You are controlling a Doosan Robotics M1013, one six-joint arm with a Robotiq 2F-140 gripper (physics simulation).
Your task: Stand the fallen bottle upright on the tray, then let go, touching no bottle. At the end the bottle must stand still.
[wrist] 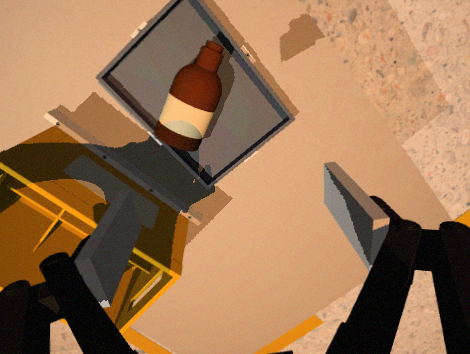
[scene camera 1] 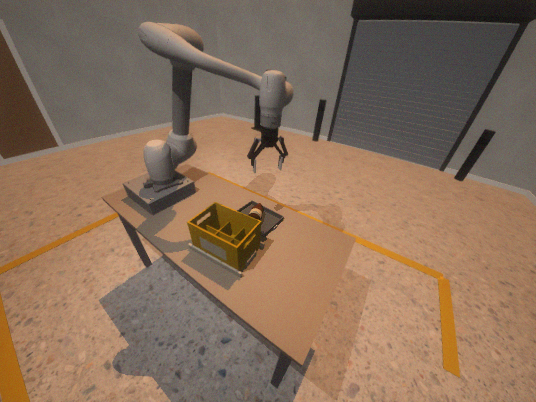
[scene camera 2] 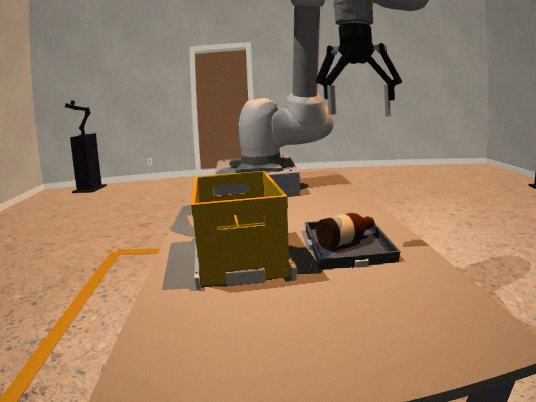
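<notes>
There is my gripper (scene camera 2: 359, 115), and the wrist view also gives me the gripper (wrist: 229, 196), while from scene camera 1 I see the same gripper (scene camera 1: 267, 170). A brown bottle (scene camera 2: 331, 232) is here too. From my wrist I can see it as well, the bottle (wrist: 196, 90).
</notes>
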